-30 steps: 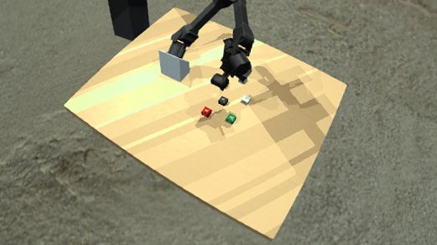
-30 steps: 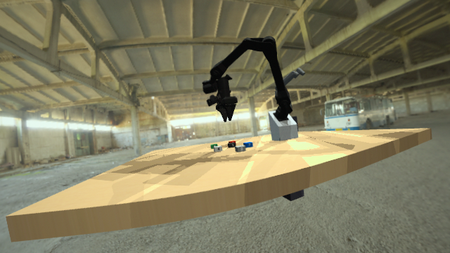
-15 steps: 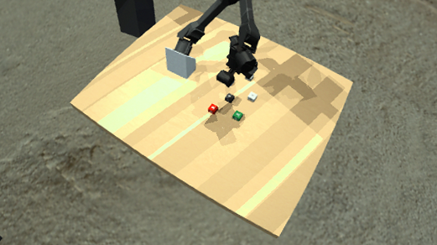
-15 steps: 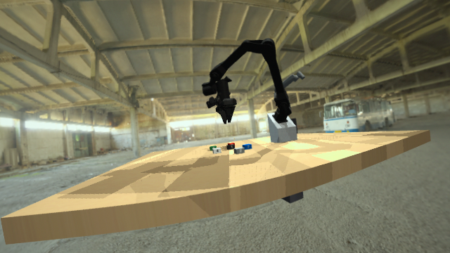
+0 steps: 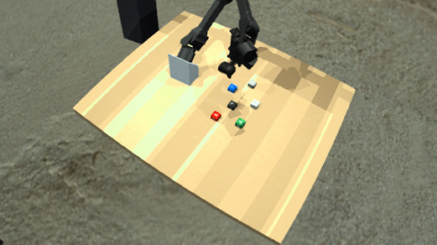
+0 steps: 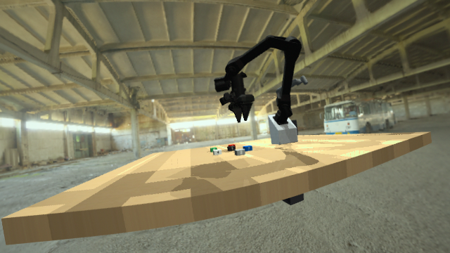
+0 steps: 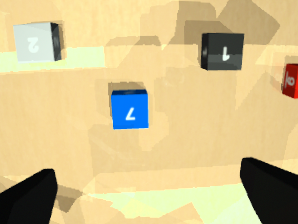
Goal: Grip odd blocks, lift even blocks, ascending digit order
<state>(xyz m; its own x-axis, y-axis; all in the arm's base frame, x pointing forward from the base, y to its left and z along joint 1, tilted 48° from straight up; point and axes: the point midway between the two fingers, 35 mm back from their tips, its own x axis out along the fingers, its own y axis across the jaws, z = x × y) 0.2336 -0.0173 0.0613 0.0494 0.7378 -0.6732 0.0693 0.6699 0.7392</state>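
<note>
My gripper tip is 120 mm above the black block, 80 mm to the left of it and 40 mm short of it. From my gripper tip the other things lie so: grey block (120 mm below, 80 mm to the left, 60 mm ahead); white block (120 mm below, 120 mm ahead, 20 mm to the right); blue block (120 mm below, 10 mm to the left, 10 mm behind).
</note>
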